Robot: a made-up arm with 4 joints.
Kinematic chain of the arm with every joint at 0, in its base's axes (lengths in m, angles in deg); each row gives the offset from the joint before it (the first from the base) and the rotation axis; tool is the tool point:
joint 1: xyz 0 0 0.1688 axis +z
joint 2: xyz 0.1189 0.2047 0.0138 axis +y
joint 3: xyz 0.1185 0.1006 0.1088 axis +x
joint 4: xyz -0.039 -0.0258 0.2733 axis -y
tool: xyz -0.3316 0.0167 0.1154
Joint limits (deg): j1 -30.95..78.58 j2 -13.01..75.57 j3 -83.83..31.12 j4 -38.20..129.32
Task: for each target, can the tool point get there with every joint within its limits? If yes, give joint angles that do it. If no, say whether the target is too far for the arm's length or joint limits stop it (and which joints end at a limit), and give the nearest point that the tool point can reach.
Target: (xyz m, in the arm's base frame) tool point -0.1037 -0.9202 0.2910
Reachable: no: joint limits stop it (at a limit: joint 1, joint 2, joint 3) | nearest point -0.1777 -0.1961 0.4851 | short by 0.753 m
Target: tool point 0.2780 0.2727 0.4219
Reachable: yes | joints -15.93 68.80 -44.79 57.37
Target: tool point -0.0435 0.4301 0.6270
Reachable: yes | joints -1.31 13.28 -25.20 13.22
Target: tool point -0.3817 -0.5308 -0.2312
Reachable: no: joint limits stop it (at a limit: joint 1, joint 2, joint 3) | nearest point -0.4677 -0.0599 0.2569 | short by 0.684 m
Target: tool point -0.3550 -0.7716 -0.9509
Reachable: no: too far | nearest point -0.4704 -0.0604 0.2569 | short by 1.406 m
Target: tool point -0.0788 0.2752 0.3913
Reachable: yes | joints 16.44 22.08 13.43 59.95
